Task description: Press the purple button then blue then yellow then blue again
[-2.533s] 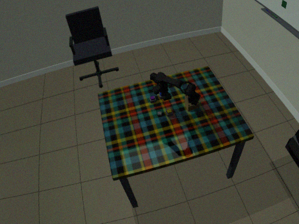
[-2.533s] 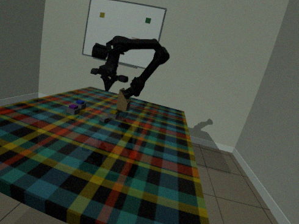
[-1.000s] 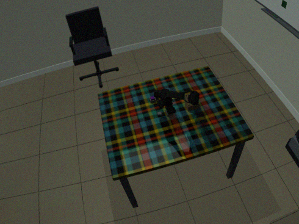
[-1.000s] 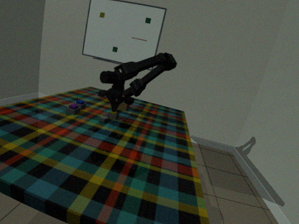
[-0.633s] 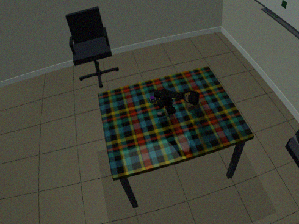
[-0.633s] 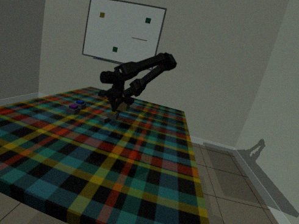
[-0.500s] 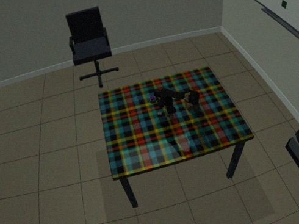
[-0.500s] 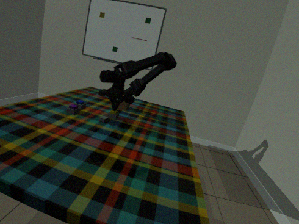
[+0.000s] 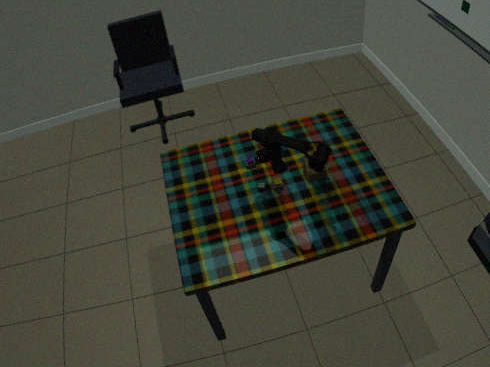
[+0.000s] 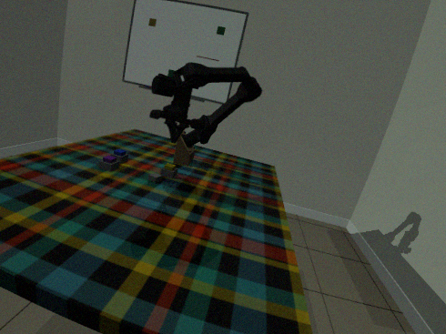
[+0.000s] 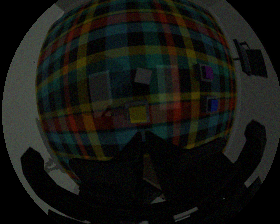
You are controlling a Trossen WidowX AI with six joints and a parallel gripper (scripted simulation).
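The blue button lies 21 cm to the right of my gripper tip, 9 cm below it and 2 cm ahead of it. From my gripper tip the other things lie so: yellow button (9 cm below); then small grey block (11 cm below, 8 cm ahead, 1 cm to the right); then purple button (18 cm to the right, 10 cm ahead, 9 cm below).
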